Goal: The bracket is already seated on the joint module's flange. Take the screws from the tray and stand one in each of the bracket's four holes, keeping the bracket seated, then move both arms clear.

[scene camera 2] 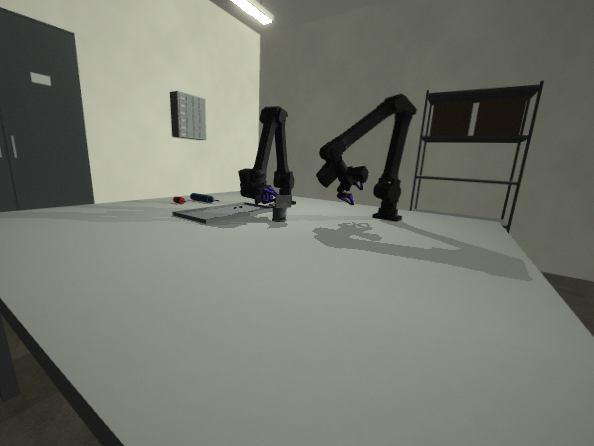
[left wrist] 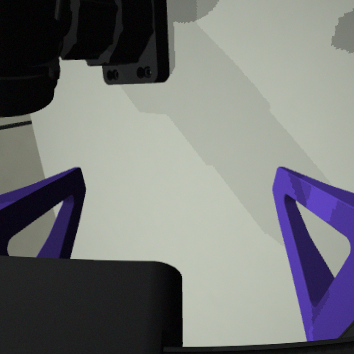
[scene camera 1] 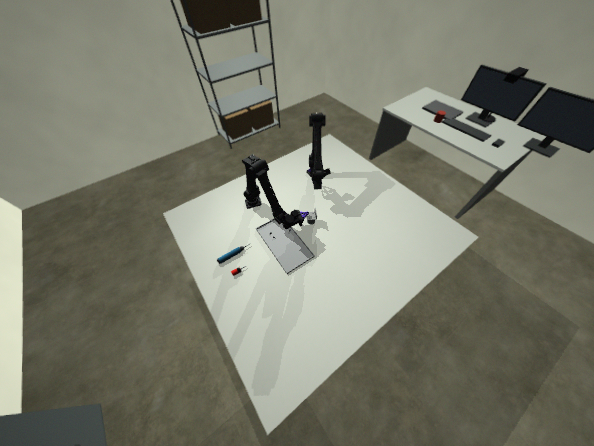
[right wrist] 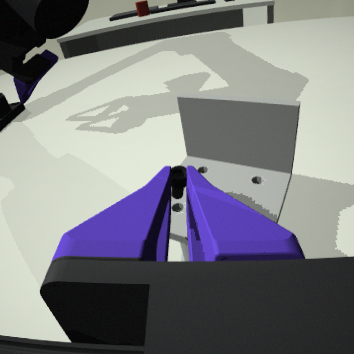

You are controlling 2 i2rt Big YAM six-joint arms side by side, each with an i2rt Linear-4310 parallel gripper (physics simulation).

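Frame: origin at the left arm's base, x ahead, y left, z up, level; centimetres.
Seen in the pictures: left gripper, fingertip midpoint: [scene camera 2: 357,197] [left wrist: 178,177]; right gripper, fingertip midpoint: [scene camera 1: 308,212] [right wrist: 178,176]; left arm's base, origin of the base link: [scene camera 2: 386,218] [left wrist: 135,21]; right arm's base, origin of the base link: [scene camera 1: 253,203].
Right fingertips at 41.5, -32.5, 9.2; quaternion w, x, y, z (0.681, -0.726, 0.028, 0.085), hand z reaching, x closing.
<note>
Pixels of each thing's top centre, then the offset from my right fingertips to it, as dx, dy, dz. "spot": a spot on its surface instead. Level surfaces: height alone.
- black screw, middle of its top: [right wrist: 174,167] -0.1, +0.0, +0.6
- dark joint module, middle of its top: [scene camera 2: 279,205] +1.8, +1.4, -2.8
- tray, middle of its top: [scene camera 2: 229,209] [scene camera 1: 283,241] +7.3, -24.6, -7.6
- blue screwdriver, surface spot: [scene camera 2: 201,198] [scene camera 1: 234,255] spot: +0.0, -57.9, -7.0
- short red-handled tool, middle of its top: [scene camera 2: 181,197] [scene camera 1: 238,268] +11.1, -59.3, -5.7
- table, its level: dz -9.1
My right gripper [right wrist: 178,176] [scene camera 1: 306,215] is shut on a black screw [right wrist: 178,181], held upright at its fingertips over the near left part of the bracket. The grey bracket [right wrist: 240,125] [scene camera 1: 312,215] [scene camera 2: 283,201] sits on the dark joint module [scene camera 2: 279,215]. Three empty holes show in its base in the right wrist view; the fingers hide part of the base. The tray [scene camera 1: 292,264] [scene camera 2: 190,216] lies beside the module, with a few small dark screws [scene camera 1: 272,235] [scene camera 2: 238,207] in it. My left gripper [left wrist: 178,177] [scene camera 2: 353,192] is open and empty, high over the table.
A blue screwdriver [scene camera 1: 231,254] [scene camera 2: 201,198] and a short red-handled tool [scene camera 1: 236,271] [scene camera 2: 179,200] lie on the table [scene camera 1: 380,280] beyond the tray. A desk with monitors [scene camera 1: 502,92] and a shelf rack [scene camera 1: 212,82] stand off the table.
</note>
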